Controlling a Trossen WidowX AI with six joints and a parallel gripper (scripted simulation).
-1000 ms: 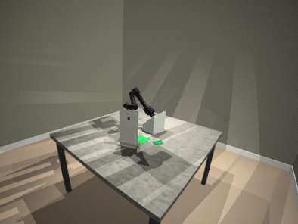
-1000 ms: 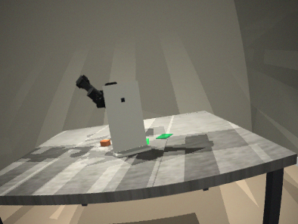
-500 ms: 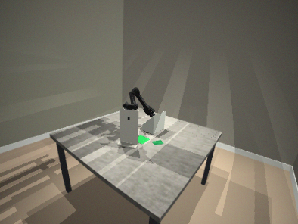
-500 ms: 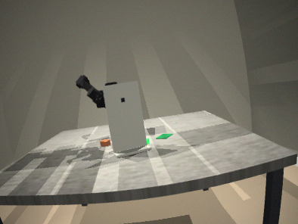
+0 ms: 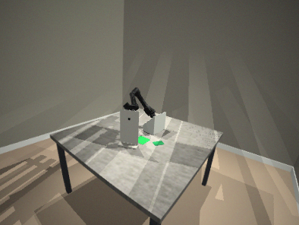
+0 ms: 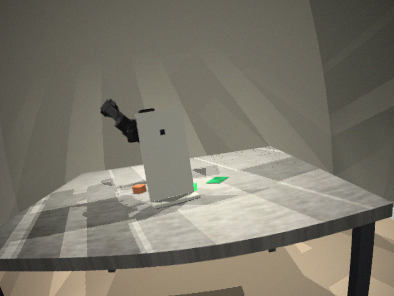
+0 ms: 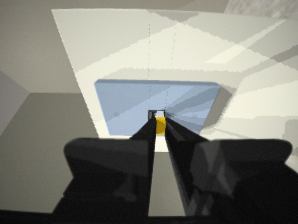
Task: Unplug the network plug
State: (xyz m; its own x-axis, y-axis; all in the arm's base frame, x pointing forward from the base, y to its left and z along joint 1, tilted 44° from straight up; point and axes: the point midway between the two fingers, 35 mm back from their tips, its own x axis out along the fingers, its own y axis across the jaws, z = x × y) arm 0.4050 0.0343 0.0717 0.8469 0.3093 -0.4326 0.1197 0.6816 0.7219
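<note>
The green marked square is 240 mm below my gripper tip, 120 mm behind it and 50 mm to the left of it. From my gripper tip the other things lie so: upright white panel: 90 mm below, 30 mm ahead, 10 mm to the left; yellow network plug: right at my gripper tip.
</note>
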